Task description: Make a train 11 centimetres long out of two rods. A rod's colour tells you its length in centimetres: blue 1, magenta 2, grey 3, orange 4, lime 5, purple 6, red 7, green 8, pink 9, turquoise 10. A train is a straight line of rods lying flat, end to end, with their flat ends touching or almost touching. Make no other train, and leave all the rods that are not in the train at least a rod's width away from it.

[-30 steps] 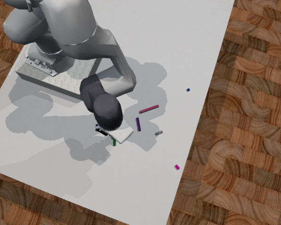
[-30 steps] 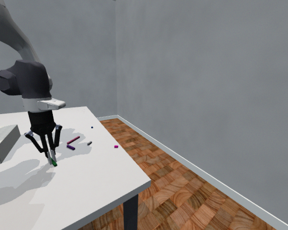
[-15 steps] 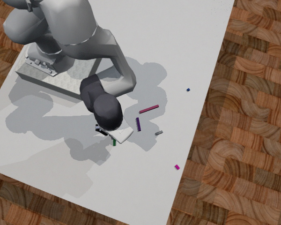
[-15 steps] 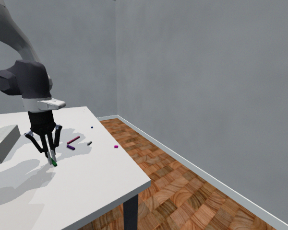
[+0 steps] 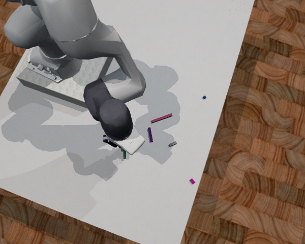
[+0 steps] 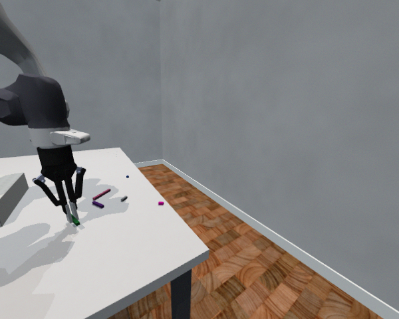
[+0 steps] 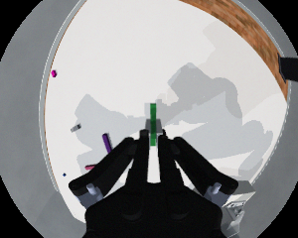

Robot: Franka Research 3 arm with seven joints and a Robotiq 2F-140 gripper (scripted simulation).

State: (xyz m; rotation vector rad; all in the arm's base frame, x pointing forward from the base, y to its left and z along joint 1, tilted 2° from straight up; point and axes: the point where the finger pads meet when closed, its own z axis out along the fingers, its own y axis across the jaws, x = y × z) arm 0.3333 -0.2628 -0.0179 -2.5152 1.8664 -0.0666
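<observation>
My hand is 18 cm short of the grey rod, 7 cm to the right of it and 5 cm above it. The rest, counted from my hand: green rod (3 cm below); pink rod (11 cm ahead, 17 cm to the left, 5 cm below); purple rod (8 cm ahead, 8 cm to the left, 5 cm below).
</observation>
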